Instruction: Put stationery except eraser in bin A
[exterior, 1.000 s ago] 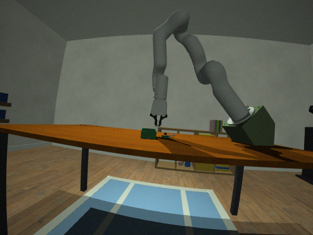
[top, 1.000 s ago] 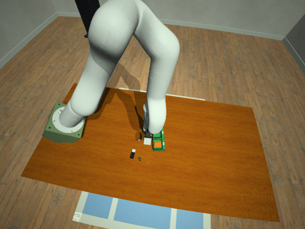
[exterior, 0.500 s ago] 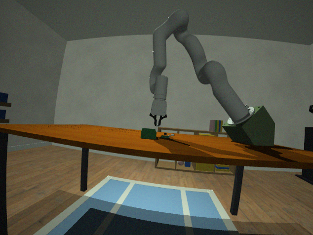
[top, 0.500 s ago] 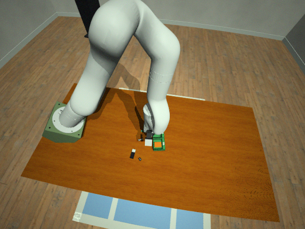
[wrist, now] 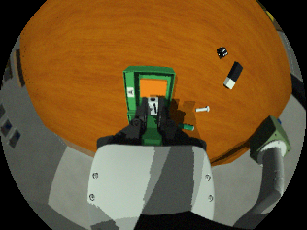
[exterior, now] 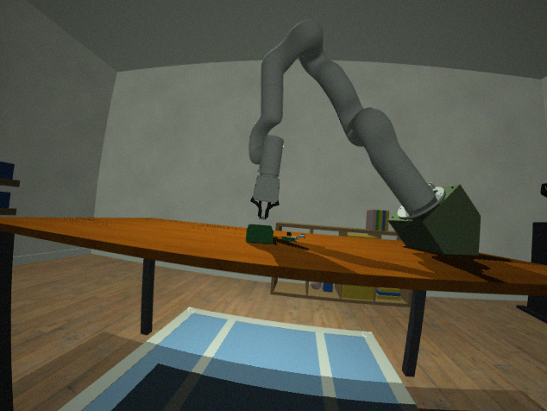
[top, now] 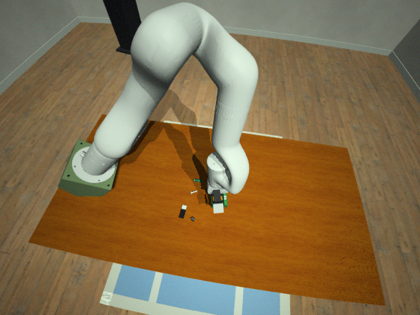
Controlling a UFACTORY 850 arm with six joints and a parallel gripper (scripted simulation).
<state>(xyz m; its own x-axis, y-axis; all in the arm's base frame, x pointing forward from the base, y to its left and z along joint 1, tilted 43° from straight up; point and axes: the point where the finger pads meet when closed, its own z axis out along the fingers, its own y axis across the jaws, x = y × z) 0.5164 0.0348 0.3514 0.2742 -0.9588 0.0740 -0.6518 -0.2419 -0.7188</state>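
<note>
The orange pad lies 80 mm below my hand. Round my hand: green bin 30 mm behind, 80 mm to the left, 70 mm below; white bolt 140 mm behind, 20 mm to the right, 80 mm below; grey-white thing 10 mm below.
</note>
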